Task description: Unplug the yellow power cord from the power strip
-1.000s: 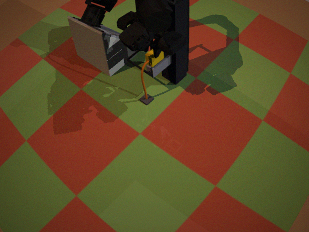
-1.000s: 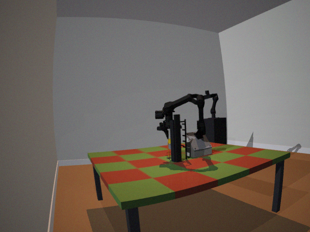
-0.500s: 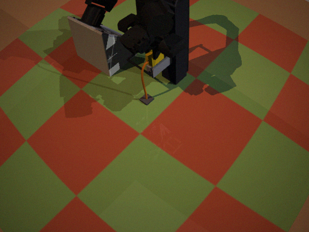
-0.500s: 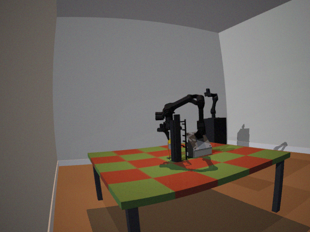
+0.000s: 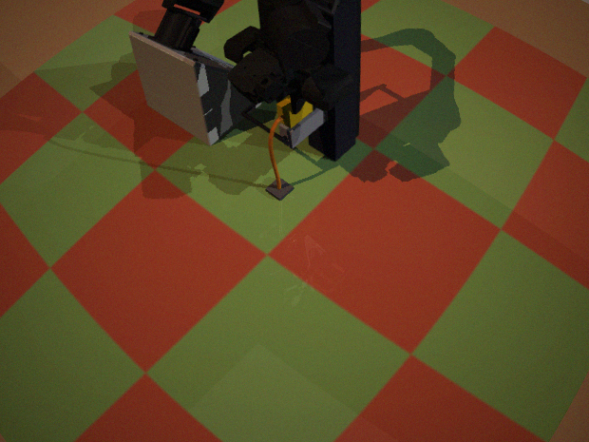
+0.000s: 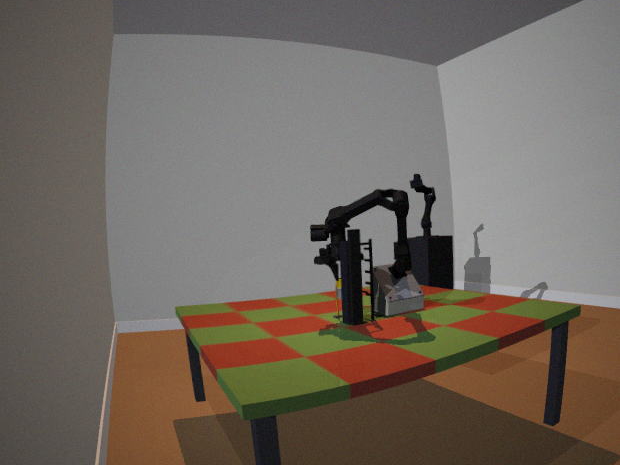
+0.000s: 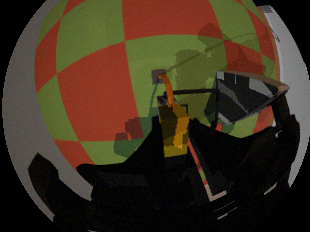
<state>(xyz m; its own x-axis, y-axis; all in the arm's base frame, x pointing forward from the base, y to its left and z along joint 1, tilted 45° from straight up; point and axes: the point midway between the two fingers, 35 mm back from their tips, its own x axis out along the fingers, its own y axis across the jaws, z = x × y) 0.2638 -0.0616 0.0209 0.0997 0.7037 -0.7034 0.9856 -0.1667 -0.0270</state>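
Now: the yellow plug 3 cm to the left of my gripper tip. Also, from my gripper tip: dark anchor 1 cm behind, 3 cm to the right, 15 cm below.
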